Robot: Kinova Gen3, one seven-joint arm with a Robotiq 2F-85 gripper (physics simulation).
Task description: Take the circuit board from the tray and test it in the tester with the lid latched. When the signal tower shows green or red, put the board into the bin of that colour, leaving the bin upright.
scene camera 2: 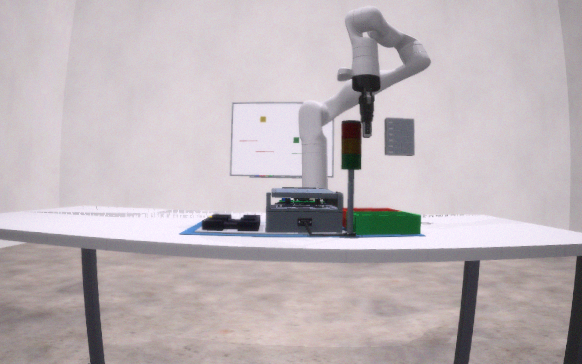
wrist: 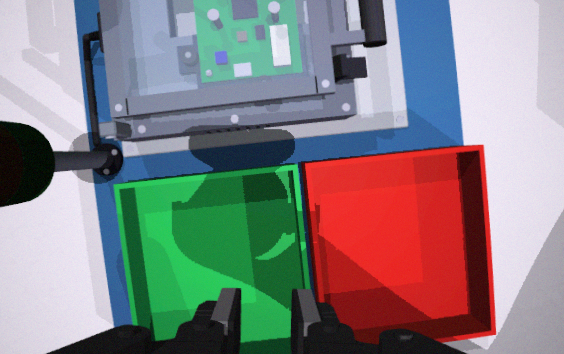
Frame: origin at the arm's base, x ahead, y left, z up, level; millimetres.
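Seen in the pictures: gripper, fingertip midpoint: [scene camera 2: 367, 137] [wrist: 266, 314].
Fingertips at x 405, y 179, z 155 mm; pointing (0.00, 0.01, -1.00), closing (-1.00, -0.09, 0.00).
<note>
Offsets run from my fingertips to a thing's middle. "*": to the spot under its first point. Level surfaces: height alone.
The grey tester [scene camera 2: 285, 221] [wrist: 175, 124] has its clear lid [scene camera 2: 302, 192] [wrist: 225, 101] lowered over the green circuit board [scene camera 2: 302, 200] [wrist: 250, 55]. Whether the lid is latched cannot be told. The signal tower @(* 37 mm right, 168 mm ahead, 38 mm down) [scene camera 2: 351, 145] [wrist: 25, 162] shows dull red, amber and green segments; none looks brightly lit. The green bin @(41 mm left, 36 mm ahead, 215 mm down) [scene camera 2: 387, 223] [wrist: 200, 176] and red bin @(8 mm left, 111 mm back, 215 mm down) [scene camera 2: 370, 210] [wrist: 487, 225] stand upright side by side, with no board visible inside. My gripper [scene camera 2: 367, 135] [wrist: 266, 314] is partly open and empty, high above the bins, with its fingers over the green bin in the wrist view.
A black tray-like holder @(* 325 mm right, 107 mm ahead, 221 mm down) [scene camera 2: 231, 222] sits left of the tester on the blue mat @(238 mm down) [scene camera 2: 192, 230] [wrist: 430, 75]. The tower's thin pole @(* 38 mm right, 152 mm ahead, 147 mm down) [scene camera 2: 350, 195] [wrist: 82, 160] stands beside the tester and green bin. A black handle @(* 150 mm right, 52 mm back, 133 mm down) [wrist: 373, 22] and small black block @(122 mm right, 42 mm back, 150 mm down) [wrist: 352, 66] project from the tester's side.
</note>
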